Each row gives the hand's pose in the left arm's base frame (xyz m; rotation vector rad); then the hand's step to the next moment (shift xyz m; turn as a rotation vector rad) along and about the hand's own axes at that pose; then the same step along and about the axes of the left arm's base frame.
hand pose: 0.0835 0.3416 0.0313 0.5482 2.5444 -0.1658
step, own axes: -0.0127 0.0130 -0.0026 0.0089 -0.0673 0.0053
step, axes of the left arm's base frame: 0.0140 0.0080 0.0087 -0.0323 -0.0593 -0.0086
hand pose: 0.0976 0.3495 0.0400 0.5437 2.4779 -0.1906
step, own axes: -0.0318 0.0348 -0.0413 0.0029 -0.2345 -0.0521
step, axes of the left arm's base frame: 0.0169 0.0313 0.0516 -0.1282 -0.1983 0.0439
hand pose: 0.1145 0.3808 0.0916 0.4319 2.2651 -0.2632
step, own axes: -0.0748 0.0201 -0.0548 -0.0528 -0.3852 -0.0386
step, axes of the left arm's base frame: 0.0173 0.0195 0.0912 -0.1429 -0.3537 0.0843
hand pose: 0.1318 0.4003 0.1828 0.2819 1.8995 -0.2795
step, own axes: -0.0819 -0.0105 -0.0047 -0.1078 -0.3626 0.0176
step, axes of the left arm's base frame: 0.0196 -0.0132 0.0792 -0.0675 -0.3541 0.1161
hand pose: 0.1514 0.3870 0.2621 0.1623 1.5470 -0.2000
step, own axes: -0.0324 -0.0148 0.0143 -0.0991 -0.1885 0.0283
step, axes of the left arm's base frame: 0.0101 -0.0168 0.0330 -0.0170 -0.1874 0.1037
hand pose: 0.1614 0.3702 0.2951 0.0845 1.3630 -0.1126
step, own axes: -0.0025 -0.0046 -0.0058 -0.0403 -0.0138 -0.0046
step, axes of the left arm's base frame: -0.0067 -0.0038 0.0013 -0.0144 -0.0118 0.0386
